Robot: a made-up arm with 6 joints.
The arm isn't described. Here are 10 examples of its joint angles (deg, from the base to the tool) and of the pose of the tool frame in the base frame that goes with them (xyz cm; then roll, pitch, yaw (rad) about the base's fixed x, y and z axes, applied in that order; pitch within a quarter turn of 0, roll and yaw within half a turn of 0).
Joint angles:
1: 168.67 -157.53 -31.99 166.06 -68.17 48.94
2: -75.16 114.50 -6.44 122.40 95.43 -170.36
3: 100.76 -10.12 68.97 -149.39 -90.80 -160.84
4: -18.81 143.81 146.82 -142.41 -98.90 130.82
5: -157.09 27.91 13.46 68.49 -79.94 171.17
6: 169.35 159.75 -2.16 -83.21 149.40 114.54
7: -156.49 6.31 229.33 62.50 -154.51 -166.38
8: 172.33 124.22 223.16 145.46 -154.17 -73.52
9: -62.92 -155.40 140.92 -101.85 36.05 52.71
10: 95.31 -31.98 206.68 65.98 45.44 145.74
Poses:
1: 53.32 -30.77 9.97 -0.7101 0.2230 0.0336
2: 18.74 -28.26 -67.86 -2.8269 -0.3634 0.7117
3: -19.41 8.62 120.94 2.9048 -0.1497 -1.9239
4: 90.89 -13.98 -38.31 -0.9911 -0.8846 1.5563
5: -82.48 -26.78 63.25 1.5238 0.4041 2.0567
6: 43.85 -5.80 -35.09 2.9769 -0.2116 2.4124
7: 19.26 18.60 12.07 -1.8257 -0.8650 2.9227
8: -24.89 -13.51 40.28 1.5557 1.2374 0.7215
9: -2.43 13.91 -96.09 -0.1570 0.8919 -2.2592
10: 12.17 -41.70 -2.20 -1.7421 0.8483 -2.8707
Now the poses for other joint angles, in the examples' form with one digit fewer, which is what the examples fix.
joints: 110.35 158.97 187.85 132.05 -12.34 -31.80
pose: -34.7 54.5 6.0 -1.641 -0.640 1.727
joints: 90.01 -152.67 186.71 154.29 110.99 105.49
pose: -18.3 34.2 -45.8 -2.413 0.722 -2.141
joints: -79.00 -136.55 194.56 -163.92 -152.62 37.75
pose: 21.6 -8.9 -58.2 -0.226 -0.954 1.541
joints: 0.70 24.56 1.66 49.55 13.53 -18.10
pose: 82.3 -12.2 52.3 -0.491 0.241 0.197
